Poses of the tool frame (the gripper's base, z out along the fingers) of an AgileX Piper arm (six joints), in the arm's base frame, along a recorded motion.
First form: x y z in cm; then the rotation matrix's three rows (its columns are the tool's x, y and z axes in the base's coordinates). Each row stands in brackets.
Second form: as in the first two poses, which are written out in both.
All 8 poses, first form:
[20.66 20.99 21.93], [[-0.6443 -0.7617 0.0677], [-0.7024 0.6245 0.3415], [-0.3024 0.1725 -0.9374]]
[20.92 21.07 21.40], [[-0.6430 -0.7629 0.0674], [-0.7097 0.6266 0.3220], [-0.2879 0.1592 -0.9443]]
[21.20 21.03 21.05], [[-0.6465 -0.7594 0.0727], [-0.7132 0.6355 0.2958], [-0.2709 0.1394 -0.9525]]
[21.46 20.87 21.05], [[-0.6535 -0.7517 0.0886], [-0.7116 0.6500 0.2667], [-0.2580 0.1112 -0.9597]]
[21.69 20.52 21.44], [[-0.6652 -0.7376 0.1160], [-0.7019 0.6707 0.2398], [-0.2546 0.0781 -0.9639]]
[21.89 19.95 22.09], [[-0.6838 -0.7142 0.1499], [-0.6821 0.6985 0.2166], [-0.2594 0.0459 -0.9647]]
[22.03 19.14 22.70], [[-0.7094 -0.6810 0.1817], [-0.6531 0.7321 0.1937], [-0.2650 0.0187 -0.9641]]
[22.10 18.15 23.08], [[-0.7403 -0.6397 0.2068], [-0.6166 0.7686 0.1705], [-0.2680 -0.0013 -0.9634]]
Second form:
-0.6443 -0.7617 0.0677 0.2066; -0.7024 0.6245 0.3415 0.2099; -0.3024 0.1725 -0.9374 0.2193; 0 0 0 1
-0.6430 -0.7629 0.0674 0.2092; -0.7097 0.6266 0.3220 0.2107; -0.2879 0.1592 -0.9443 0.2140; 0 0 0 1
-0.6465 -0.7594 0.0727 0.2120; -0.7132 0.6355 0.2958 0.2103; -0.2709 0.1394 -0.9525 0.2105; 0 0 0 1
-0.6535 -0.7517 0.0886 0.2146; -0.7116 0.6500 0.2667 0.2087; -0.2580 0.1112 -0.9597 0.2105; 0 0 0 1
-0.6652 -0.7376 0.1160 0.2169; -0.7019 0.6707 0.2398 0.2052; -0.2546 0.0781 -0.9639 0.2144; 0 0 0 1
-0.6838 -0.7142 0.1499 0.2189; -0.6821 0.6985 0.2166 0.1995; -0.2594 0.0459 -0.9647 0.2209; 0 0 0 1
-0.7094 -0.6810 0.1817 0.2203; -0.6531 0.7321 0.1937 0.1914; -0.2650 0.0187 -0.9641 0.2270; 0 0 0 1
-0.7403 -0.6397 0.2068 0.2210; -0.6166 0.7686 0.1705 0.1815; -0.2680 -0.0013 -0.9634 0.2308; 0 0 0 1

